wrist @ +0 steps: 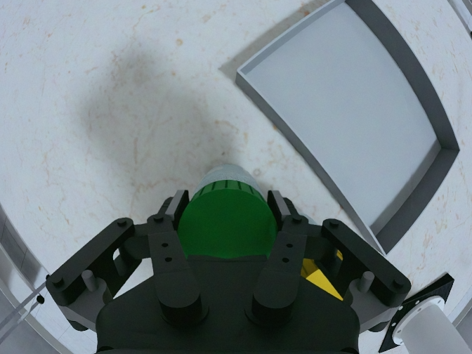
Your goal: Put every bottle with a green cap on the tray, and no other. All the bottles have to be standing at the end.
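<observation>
A bottle with a green cap (227,220) is between the fingers at the centre bottom of the wrist view; a little of its clear body shows beyond the cap. My gripper (227,202) is shut on this bottle, with a fingertip on each side of the cap. The grey tray (312,162) is at the upper right, apart from the held bottle, and its floor shows no bottles. A yellow cap (322,281) shows partly behind the right finger linkage; most of its bottle is hidden by the gripper.
The robot's white base (427,325) on a black plate is at the lower right. The pale speckled table top (60,150) extends left of the tray, and its edge curves down the left side. The gripper body hides the area at the bottom middle.
</observation>
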